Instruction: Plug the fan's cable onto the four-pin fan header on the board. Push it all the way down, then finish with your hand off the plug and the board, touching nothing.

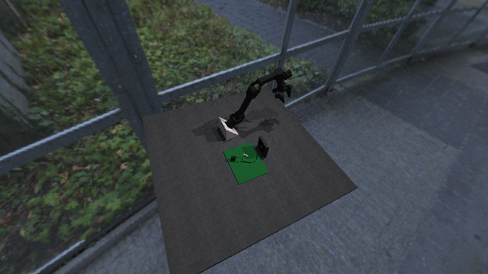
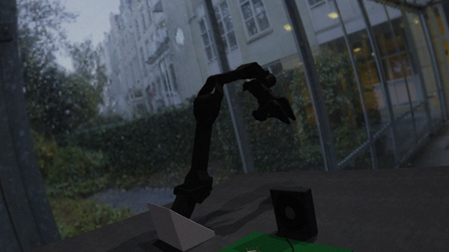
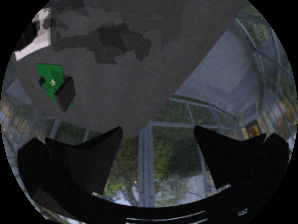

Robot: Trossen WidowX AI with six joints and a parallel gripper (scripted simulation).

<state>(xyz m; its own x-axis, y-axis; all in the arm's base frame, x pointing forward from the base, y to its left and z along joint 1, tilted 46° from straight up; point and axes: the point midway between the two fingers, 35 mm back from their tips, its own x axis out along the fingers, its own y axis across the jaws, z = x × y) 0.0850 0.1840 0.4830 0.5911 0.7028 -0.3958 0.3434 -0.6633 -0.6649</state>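
Right now the dark plug is 16 cm ahead of my gripper tip, 59 cm to the right of it and 22 cm below it. Also, from my gripper tip: green board (21 cm ahead, 52 cm to the right, 26 cm below); then black fan (19 cm ahead, 35 cm to the right, 18 cm below); then header (17 cm ahead, 49 cm to the right, 24 cm below).
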